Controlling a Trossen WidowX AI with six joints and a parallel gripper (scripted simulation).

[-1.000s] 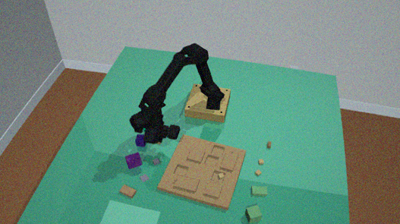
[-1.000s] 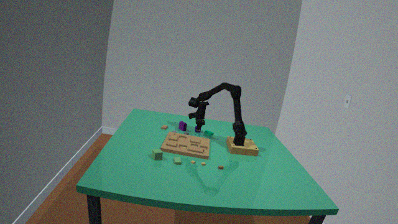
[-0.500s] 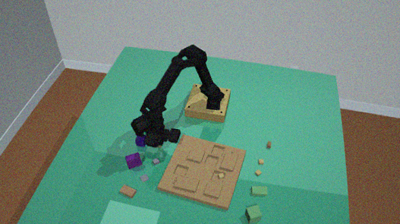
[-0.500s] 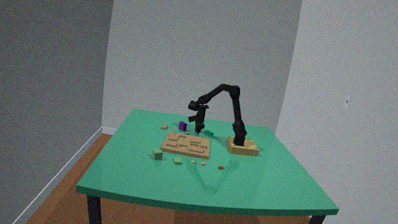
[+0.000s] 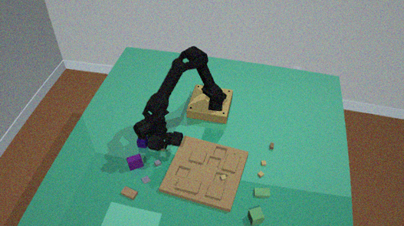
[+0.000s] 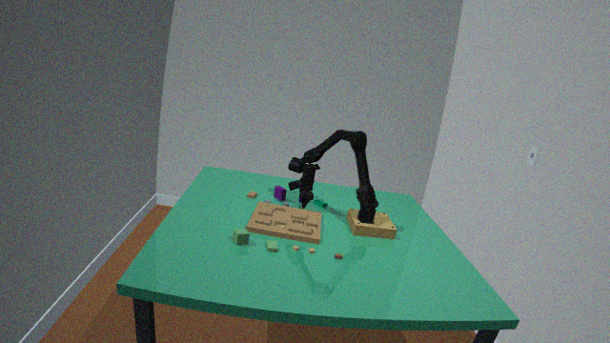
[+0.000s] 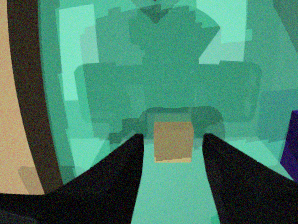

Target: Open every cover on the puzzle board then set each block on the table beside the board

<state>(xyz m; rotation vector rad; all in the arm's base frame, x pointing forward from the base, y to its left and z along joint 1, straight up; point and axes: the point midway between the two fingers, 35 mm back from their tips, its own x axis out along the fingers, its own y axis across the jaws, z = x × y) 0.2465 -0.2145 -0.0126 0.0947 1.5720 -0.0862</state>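
The tan puzzle board is 12 cm ahead of my gripper tip, 22 cm to the left of it and 1 cm above it. Round my gripper tip: teal block 10 cm behind, 6 cm to the right; orange block 25 cm ahead, 9 cm to the right; purple cube 1 cm behind, 9 cm to the right, 1 cm above.
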